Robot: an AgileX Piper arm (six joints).
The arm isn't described. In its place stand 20 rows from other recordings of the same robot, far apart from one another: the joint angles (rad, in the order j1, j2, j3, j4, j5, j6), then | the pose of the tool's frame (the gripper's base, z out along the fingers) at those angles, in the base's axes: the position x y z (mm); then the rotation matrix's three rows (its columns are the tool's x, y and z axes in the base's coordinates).
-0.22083 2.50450 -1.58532 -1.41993 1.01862 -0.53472 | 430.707, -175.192, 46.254; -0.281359, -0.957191, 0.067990; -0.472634, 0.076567, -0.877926; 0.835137, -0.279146, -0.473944
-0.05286 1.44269 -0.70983 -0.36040 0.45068 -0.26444 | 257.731, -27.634, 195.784; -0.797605, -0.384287, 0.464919; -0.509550, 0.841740, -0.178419; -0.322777, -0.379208, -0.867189
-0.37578 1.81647 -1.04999 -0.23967 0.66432 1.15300 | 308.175, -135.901, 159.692; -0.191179, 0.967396, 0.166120; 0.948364, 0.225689, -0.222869; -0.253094, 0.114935, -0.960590
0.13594 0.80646 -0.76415 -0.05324 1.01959 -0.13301 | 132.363, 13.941, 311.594; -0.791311, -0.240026, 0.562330; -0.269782, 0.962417, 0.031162; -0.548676, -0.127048, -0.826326
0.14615 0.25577 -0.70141 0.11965 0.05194 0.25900 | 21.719, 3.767, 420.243; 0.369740, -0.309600, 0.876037; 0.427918, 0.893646, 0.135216; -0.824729, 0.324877, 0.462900
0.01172 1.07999 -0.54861 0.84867 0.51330 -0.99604 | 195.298, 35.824, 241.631; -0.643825, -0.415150, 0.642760; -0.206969, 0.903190, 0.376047; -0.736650, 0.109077, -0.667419
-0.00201 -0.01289 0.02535 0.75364 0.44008 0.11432 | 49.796, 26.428, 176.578; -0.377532, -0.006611, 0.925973; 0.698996, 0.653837, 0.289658; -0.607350, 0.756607, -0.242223
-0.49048 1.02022 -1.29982 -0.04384 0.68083 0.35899 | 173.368, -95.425, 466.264; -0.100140, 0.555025, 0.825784; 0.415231, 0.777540, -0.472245; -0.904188, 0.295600, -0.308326
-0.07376 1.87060 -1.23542 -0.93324 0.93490 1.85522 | 363.874, -85.879, 204.181; -0.105023, 0.972235, 0.209116; 0.714915, 0.219982, -0.663705; -0.691279, 0.079796, -0.718168
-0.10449 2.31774 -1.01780 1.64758 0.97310 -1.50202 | 357.920, 37.878, 30.900; -0.931564, -0.125669, 0.341169; 0.213412, 0.570704, 0.792939; -0.294354, 0.811483, -0.504827
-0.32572 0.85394 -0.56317 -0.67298 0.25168 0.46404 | 162.526, -69.803, 296.933; -0.450534, 0.371796, 0.811657; -0.048232, 0.897691, -0.437978; -0.891456, -0.236471, -0.386508
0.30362 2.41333 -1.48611 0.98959 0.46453 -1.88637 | 426.707, 169.398, 34.568; -0.142395, -0.948581, 0.282696; -0.834579, 0.268618, 0.480959; -0.532166, -0.167446, -0.829916
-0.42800 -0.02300 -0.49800 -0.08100 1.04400 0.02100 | -9.597, -2.617, 278.228; -0.392137, 0.464090, 0.794260; 0.157196, 0.884520, -0.439219; -0.906376, -0.047380, -0.419806
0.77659 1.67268 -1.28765 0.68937 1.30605 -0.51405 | 186.379, 261.441, 275.668; -0.511002, -0.756739, -0.407705; -0.830832, 0.313181, 0.460040; -0.220444, 0.573816, -0.788758
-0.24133 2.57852 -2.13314 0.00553 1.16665 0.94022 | 491.586, -120.516, 82.869; -0.377061, 0.925053, 0.045842; 0.925905, 0.377708, -0.006047; -0.022908, 0.040165, -0.998930
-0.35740 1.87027 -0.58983 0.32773 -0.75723 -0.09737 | 285.695, -128.168, 116.798; -0.338237, 0.581406, 0.739975; 0.276591, 0.813008, -0.512362; -0.899496, 0.031371, -0.435801
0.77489 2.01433 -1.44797 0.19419 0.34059 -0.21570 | 318.190, 319.782, 199.399; -0.495457, -0.746258, 0.444547; -0.530409, 0.665203, 0.525520; -0.687887, 0.024580, -0.725401
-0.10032 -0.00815 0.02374 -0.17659 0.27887 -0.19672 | 54.135, -9.872, 180.846; -0.240139, 0.065427, 0.968531; -0.335681, 0.930578, -0.146092; -0.910852, -0.360200, -0.201506
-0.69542 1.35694 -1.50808 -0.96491 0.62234 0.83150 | 198.754, -222.651, 475.828; -0.145112, 0.921844, 0.359369; 0.083089, 0.373284, -0.923989; -0.985920, -0.104222, -0.130763
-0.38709 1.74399 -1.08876 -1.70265 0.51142 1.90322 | 335.171, -184.313, 240.403; -0.301191, 0.792958, 0.529624; 0.293230, 0.605522, -0.739838; -0.907359, -0.067531, -0.414896
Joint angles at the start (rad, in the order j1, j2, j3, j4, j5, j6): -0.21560, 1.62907, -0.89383, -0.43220, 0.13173, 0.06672
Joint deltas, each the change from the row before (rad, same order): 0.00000, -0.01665, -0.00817, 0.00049, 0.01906, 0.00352; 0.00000, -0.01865, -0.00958, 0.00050, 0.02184, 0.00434; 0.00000, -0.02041, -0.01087, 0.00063, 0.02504, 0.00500; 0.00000, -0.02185, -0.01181, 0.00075, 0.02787, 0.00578; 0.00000, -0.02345, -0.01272, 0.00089, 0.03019, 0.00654; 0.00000, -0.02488, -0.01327, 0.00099, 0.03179, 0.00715; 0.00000, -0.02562, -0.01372, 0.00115, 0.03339, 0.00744; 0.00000, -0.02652, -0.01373, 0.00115, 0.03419, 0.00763; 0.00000, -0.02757, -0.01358, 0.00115, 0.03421, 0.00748; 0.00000, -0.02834, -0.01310, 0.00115, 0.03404, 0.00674; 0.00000, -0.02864, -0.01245, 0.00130, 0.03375, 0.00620; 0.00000, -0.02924, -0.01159, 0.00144, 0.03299, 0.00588; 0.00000, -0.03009, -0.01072, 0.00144, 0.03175, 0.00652; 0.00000, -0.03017, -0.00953, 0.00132, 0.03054, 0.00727; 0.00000, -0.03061, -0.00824, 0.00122, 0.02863, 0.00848
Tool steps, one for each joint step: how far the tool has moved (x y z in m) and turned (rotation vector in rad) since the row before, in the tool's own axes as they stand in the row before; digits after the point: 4 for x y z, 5 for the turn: -0.0035, -0.0024, -0.0053, 0.00996, -0.00417, 0.00547; -0.0040, -0.0028, -0.0061, 0.01127, -0.00463, 0.00673; -0.0043, -0.0031, -0.0068, 0.01243, -0.00435, 0.00802; -0.0044, -0.0033, -0.0074, 0.01330, -0.00383, 0.00946; -0.0046, -0.0036, -0.0082, 0.01412, -0.00396, 0.01099; -0.0046, -0.0037, -0.0088, 0.01466, -0.00433, 0.01236; -0.0045, -0.0039, -0.0093, 0.01488, -0.00396, 0.01342; -0.0043, -0.0039, -0.0098, 0.01495, -0.00413, 0.01423; -0.0042, -0.0040, -0.0103, 0.01490, -0.00507, 0.01472; -0.0039, -0.0040, -0.0106, 0.01462, -0.00560, 0.01453; -0.0035, -0.0040, -0.0108, 0.01408, -0.00562, 0.01456; -0.0031, -0.0040, -0.0111, 0.01348, -0.00618, 0.01478; -0.0028, -0.0040, -0.0114, 0.01292, -0.00744, 0.01584; -0.0023, -0.0039, -0.0113, 0.01218, -0.00765, 0.01666; -0.0018, -0.0038, -0.0114, 0.01138, -0.00879, 0.01796
